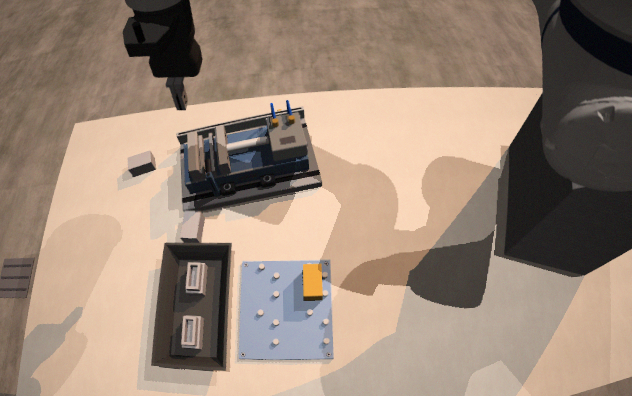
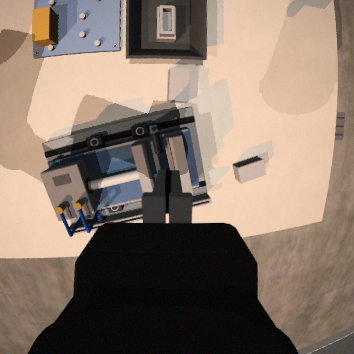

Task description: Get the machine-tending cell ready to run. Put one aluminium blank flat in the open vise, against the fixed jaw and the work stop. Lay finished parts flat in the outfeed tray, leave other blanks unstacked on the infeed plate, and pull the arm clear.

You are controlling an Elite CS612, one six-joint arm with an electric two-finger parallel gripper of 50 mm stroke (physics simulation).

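Places are measured from the arm's base along level axes (x back, y right, z up), in centimetres.
Pixels of known places: gripper, between the fingertips: point(image 1: 182, 105) point(image 2: 168, 183).
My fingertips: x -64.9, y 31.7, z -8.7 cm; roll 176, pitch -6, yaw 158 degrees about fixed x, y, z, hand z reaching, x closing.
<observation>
Behind a point stands the place of what it marks.
The vise point(image 1: 289, 145) {y 28.8, x -48.4, z -25.6 cm} point(image 2: 65, 187) {y 31.6, x -48.3, z -25.6 cm} has a gap between its screw-side jaw point(image 1: 222, 150) point(image 2: 144, 162) {y 31.7, x -64.9, z -8.7 cm} and its end jaw point(image 1: 194, 162) point(image 2: 178, 157) {y 31.7, x -64.9, z -8.7 cm}; no blank clearly shows there. The work stop point(image 1: 213, 185) {y 28.0, x -65.2, z -28.6 cm} point(image 2: 156, 140) {y 30.5, x -65.1, z -25.6 cm} is a dark arm at the gap. One grey block point(image 1: 141, 163) {y 43.1, x -80.4, z -31.9 cm} point(image 2: 249, 170) {y 44.1, x -80.3, z -31.9 cm} lies beyond the end jaw. Another grey block point(image 1: 192, 226) {y 22.7, x -72.1, z -31.9 cm} point(image 2: 179, 84) {y 23.5, x -72.5, z -31.9 cm} lies between vise and outfeed tray point(image 1: 226, 310) {y 3.8, x -70.4, z -31.0 cm} point(image 2: 200, 30) {y 15.6, x -79.6, z -31.5 cm}. Two hollow finished parts point(image 1: 196, 278) {y 12.0, x -74.2, z -31.9 cm} point(image 1: 192, 332) {y 2.3, x -77.9, z -31.9 cm} lie inside the tray. My gripper point(image 1: 181, 108) {y 31.7, x -64.9, z -8.7 cm} point(image 2: 168, 183) {y 31.7, x -64.9, z -8.7 cm} is shut and empty, raised near the vise's end.
The blue infeed plate point(image 1: 292, 332) {y -3.5, x -60.9, z -34.4 cm} point(image 2: 65, 32) {y 5.6, x -56.8, z -34.4 cm} has several white pegs and stands beside the tray. An orange block point(image 1: 312, 282) {y 3.0, x -54.2, z -30.8 cm} point(image 2: 45, 25) {y 4.4, x -54.7, z -30.8 cm} sits on it near one corner. Blue levers point(image 1: 288, 110) {y 36.4, x -45.8, z -24.3 cm} point(image 2: 83, 220) {y 37.6, x -48.8, z -24.2 cm} rise from the vise. The robot's dark pedestal point(image 1: 555, 220) {y -8.4, x -13.6, z -17.3 cm} stands at the right.
</observation>
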